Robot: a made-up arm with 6 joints.
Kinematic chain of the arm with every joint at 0, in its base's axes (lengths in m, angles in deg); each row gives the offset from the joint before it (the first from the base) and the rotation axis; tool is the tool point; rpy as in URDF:
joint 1: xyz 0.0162 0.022 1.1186 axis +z
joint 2: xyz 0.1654 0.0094 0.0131 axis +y
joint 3: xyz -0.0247 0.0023 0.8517 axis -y
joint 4: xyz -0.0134 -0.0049 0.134 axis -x
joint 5: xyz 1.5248 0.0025 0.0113 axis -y
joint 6: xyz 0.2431 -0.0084 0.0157 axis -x
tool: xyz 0 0.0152 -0.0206 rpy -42.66 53.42 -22.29
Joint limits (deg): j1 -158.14..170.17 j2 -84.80..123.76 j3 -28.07..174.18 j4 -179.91..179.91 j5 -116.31..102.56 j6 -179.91..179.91
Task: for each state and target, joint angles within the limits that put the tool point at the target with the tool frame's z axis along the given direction. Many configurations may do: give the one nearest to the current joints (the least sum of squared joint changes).
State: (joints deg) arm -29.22 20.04 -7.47 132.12 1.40 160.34
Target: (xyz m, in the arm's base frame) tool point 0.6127 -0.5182 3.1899 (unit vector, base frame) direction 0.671 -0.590 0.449
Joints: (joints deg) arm -56.05 -22.64 30.85 136.14 63.86 124.54
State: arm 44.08 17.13 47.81 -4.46 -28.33 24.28
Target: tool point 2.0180 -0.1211 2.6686 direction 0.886 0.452 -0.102
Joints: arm -3.44 23.39 49.68 9.96 -37.51 33.64
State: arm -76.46 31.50 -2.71 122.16 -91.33 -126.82
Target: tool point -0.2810 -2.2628 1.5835 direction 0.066 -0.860 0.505
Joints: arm -94.96 34.34 16.21 145.24 -56.56 -107.70
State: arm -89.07 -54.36 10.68 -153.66 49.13 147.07
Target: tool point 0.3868 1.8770 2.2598 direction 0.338 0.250 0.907
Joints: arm -102.22 -84.80 57.00 -165.75 57.10 179.14
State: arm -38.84 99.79 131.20 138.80 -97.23 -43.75
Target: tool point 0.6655 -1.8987 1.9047 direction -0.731 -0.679 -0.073
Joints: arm -65.41 106.64 145.47 92.26 -110.96 -13.42
